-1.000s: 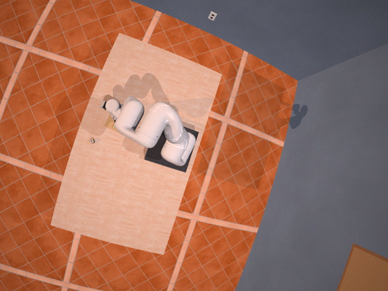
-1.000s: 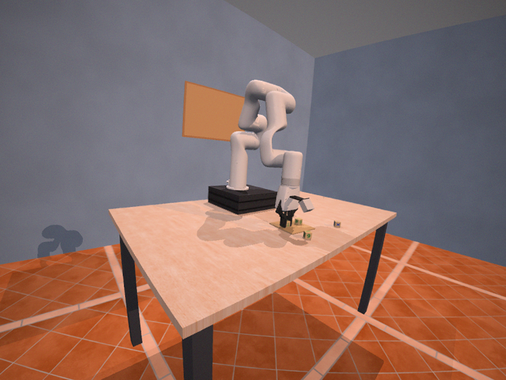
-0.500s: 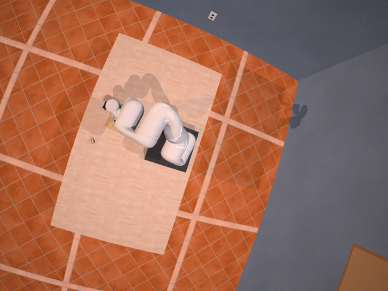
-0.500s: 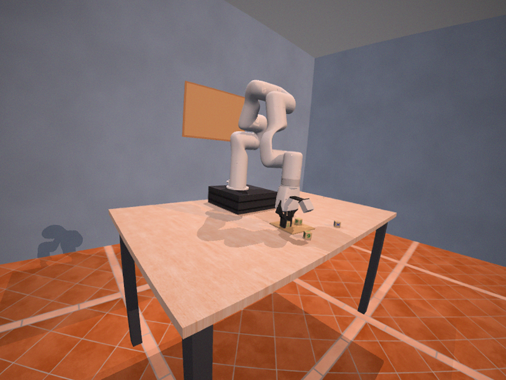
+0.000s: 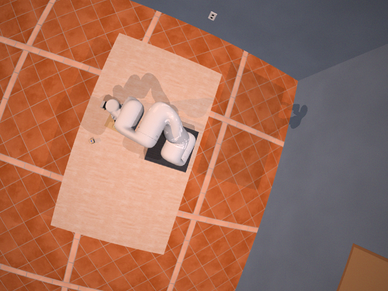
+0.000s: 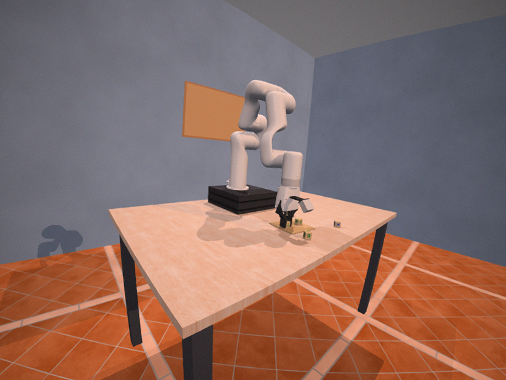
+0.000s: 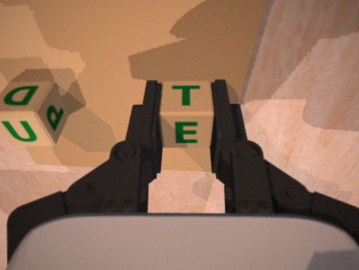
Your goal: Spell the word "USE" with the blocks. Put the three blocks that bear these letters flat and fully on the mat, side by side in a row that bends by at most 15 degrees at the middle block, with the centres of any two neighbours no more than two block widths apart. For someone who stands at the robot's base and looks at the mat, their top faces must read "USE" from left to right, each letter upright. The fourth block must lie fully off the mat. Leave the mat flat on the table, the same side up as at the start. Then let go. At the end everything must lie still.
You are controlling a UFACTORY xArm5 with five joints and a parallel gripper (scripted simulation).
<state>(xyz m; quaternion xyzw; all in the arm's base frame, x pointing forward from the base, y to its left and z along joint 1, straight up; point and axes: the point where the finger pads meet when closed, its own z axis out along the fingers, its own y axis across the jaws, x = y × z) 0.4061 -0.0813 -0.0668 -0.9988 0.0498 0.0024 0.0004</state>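
Right now my hand is 10 mm above the E block. Also, from my hand: S block (120 mm ahead, 20 mm to the right, 10 mm below); then tan mat (10 mm ahead, 40 mm to the left, 20 mm below); then U block (10 mm ahead, 80 mm to the left, 10 mm below).
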